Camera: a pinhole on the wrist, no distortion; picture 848 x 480 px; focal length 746.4 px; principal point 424.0 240.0 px. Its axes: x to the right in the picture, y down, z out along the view. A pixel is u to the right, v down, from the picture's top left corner.
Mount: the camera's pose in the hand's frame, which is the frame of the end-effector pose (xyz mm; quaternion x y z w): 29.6 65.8 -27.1 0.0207 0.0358 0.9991 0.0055
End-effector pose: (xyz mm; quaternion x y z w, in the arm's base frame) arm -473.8 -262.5 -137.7 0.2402 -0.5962 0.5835 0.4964
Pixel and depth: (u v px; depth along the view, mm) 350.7 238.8 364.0
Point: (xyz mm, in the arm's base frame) -689.0 -532.4 -51.4
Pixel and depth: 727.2 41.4 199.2
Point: -626.3 -407.3 -206.2
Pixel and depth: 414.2 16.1 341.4
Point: -754.8 -494.4 -129.5
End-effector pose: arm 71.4 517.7 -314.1 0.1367 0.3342 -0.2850 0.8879
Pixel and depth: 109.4 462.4 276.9
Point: 297.8 345.7 -234.6
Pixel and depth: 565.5 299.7 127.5
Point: 169.2 521.2 -242.7
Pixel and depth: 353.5 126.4 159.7
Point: 230.4 521.1 -247.6
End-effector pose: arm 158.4 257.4 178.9 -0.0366 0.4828 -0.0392 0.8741
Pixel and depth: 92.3 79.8 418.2
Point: 606.5 424.7 163.3
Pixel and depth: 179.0 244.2 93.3
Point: 249.6 323.6 152.1
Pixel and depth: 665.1 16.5 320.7
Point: 378.4 455.8 364.1
